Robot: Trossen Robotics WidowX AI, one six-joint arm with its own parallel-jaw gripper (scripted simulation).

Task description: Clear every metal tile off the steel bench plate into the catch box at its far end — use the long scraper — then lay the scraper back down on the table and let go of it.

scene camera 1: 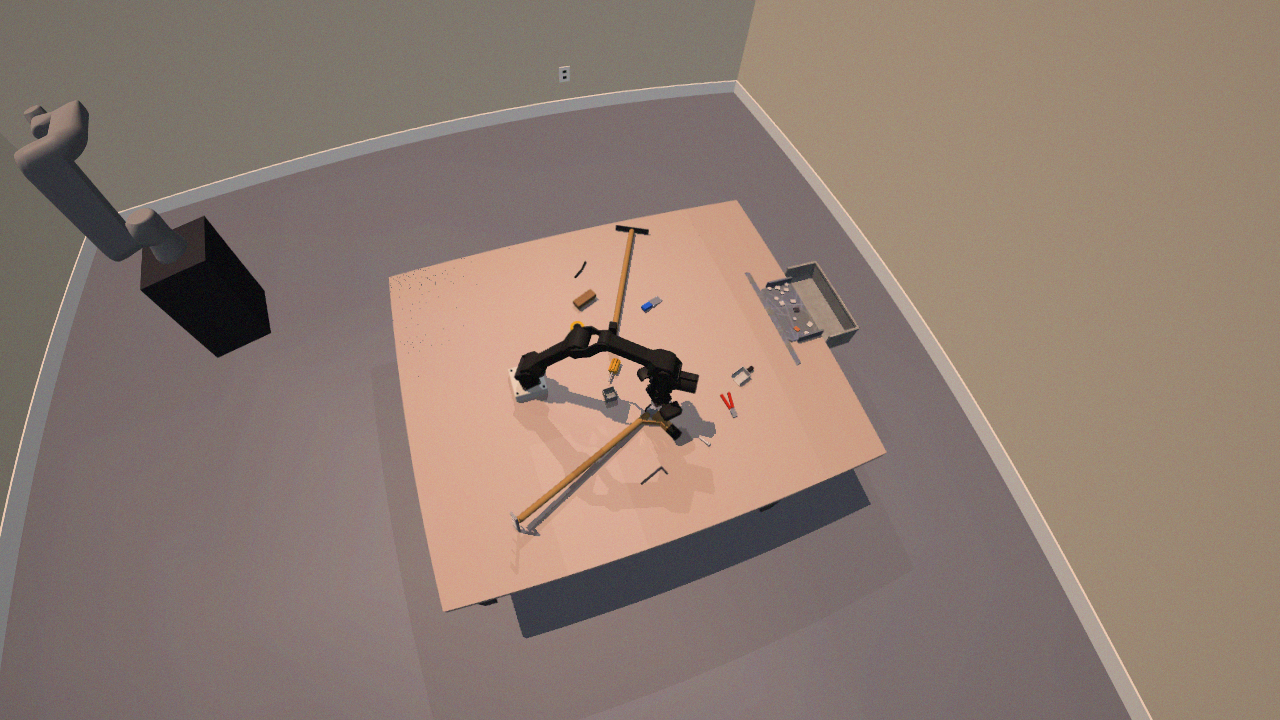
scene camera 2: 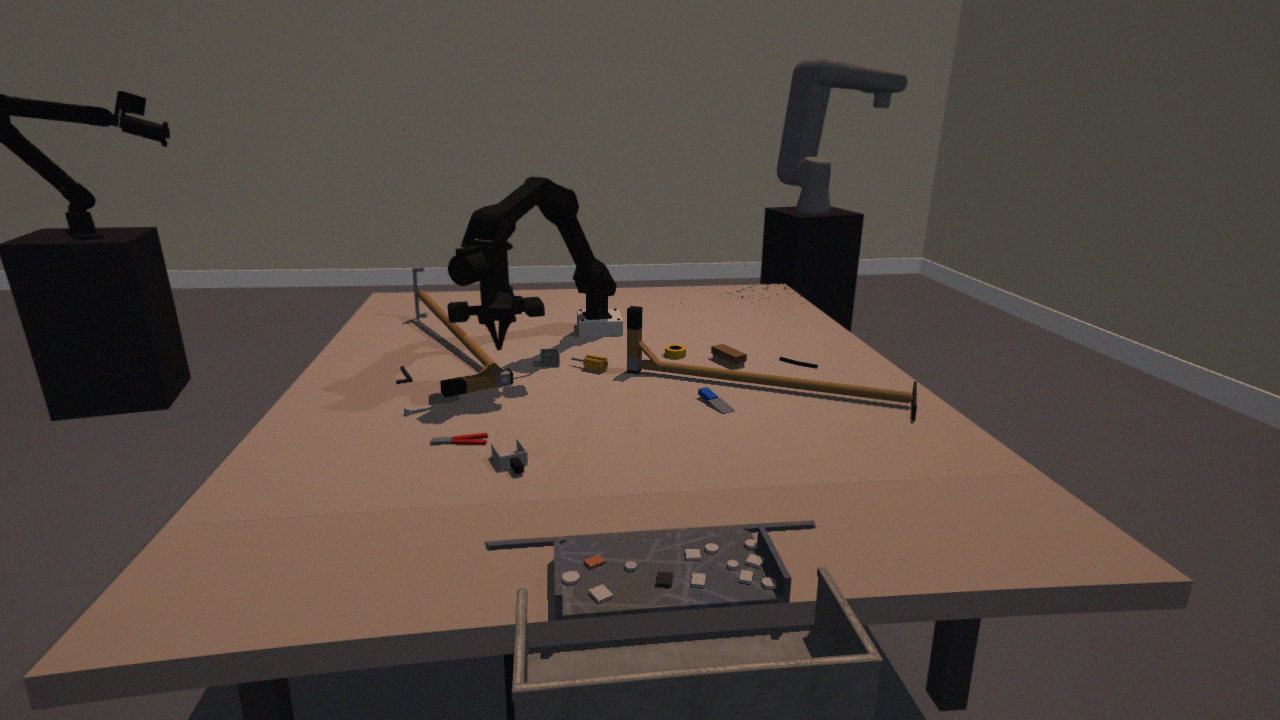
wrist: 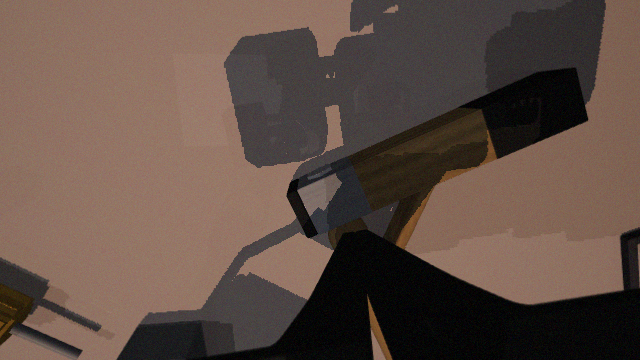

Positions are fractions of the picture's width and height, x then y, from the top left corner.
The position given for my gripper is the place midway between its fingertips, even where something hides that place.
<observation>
My gripper (wrist: 0.56,0.68) is shut and holds nothing. Further things: a metal bracket (scene camera 2: 0.40,0.64).
The wrist view misses the metal bracket: it is out of frame.
</observation>
